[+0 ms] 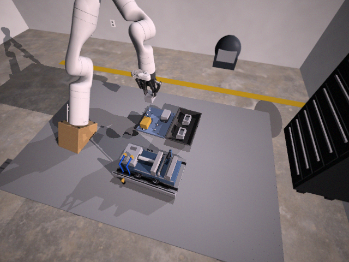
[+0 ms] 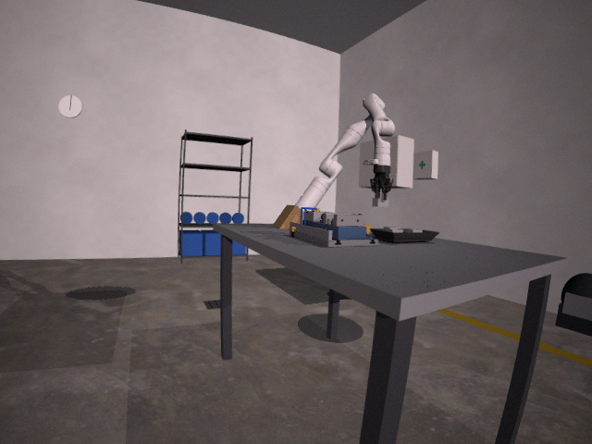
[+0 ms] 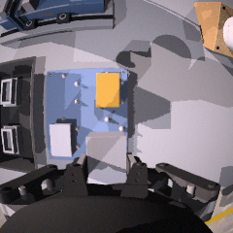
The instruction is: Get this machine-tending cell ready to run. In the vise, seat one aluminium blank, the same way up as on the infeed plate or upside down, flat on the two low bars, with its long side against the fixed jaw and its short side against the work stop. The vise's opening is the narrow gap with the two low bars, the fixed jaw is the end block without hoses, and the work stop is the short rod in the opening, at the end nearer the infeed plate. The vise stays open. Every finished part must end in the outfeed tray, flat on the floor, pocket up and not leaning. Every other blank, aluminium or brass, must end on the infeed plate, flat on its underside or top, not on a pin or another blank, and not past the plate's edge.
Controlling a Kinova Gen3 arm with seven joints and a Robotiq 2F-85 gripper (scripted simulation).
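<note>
Now: the vise 120 mm ahead of my hand, 330 mm to the right of it and 130 mm below it. Also, from my hand: vise rail: 120 mm ahead, 430 mm to the right, 130 mm below; then brass blank: 10 mm behind, 90 mm to the right, 140 mm below; then hose block: 30 mm ahead, 330 mm to the right, 90 mm below.
</note>
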